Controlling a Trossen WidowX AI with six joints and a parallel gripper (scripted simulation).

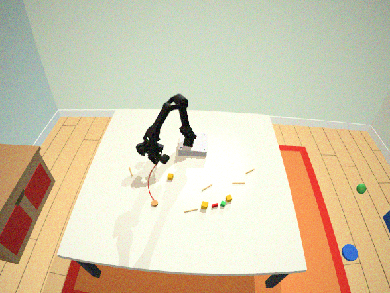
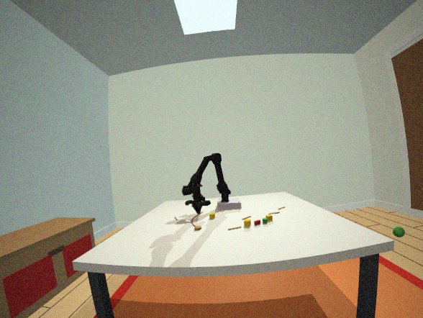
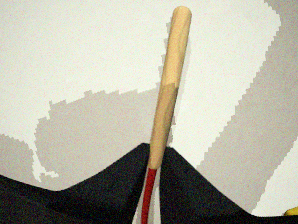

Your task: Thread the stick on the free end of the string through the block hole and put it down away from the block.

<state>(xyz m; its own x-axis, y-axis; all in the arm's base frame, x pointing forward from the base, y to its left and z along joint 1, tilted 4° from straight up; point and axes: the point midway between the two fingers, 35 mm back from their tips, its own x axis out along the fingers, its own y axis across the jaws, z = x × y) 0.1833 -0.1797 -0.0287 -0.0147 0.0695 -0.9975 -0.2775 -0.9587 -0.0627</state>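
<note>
My gripper tip is now 9 cm short of the yellow block, 12 cm to the right of it and 1 cm below it. Also, from my gripper tip: thin wooden stick (2 cm behind); then red block (25 cm ahead, 40 cm to the left, 1 cm above); then round wooden button (29 cm ahead, 7 cm to the left).
</note>
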